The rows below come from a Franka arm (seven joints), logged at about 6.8 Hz.
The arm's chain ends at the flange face. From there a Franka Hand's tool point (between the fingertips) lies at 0.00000 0.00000 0.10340 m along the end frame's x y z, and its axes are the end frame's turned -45 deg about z.
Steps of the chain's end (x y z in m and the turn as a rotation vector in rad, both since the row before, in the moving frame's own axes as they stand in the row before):
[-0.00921, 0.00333, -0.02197, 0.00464, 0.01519, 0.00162]
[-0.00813, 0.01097, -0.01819, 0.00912, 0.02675, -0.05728]
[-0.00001, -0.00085, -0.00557, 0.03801, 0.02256, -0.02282]
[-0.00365, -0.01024, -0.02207, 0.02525, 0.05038, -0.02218]
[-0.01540, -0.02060, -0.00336, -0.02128, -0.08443, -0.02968]
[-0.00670, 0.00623, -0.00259, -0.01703, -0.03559, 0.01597]
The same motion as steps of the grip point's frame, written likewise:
[-0.00742, -0.00339, -0.02198, -0.00746, 0.01402, 0.00162]
[-0.01085, 0.00322, -0.01823, -0.01247, 0.02536, -0.05728]
[0.00501, -0.00179, -0.00567, 0.01092, 0.04283, -0.02282]
[0.01021, -0.00805, -0.02223, -0.01777, 0.05348, -0.02218]
[-0.00411, -0.02995, -0.00375, 0.04465, -0.07475, -0.02968]
[-0.01298, -0.00172, -0.00267, 0.01312, -0.03721, 0.01597]

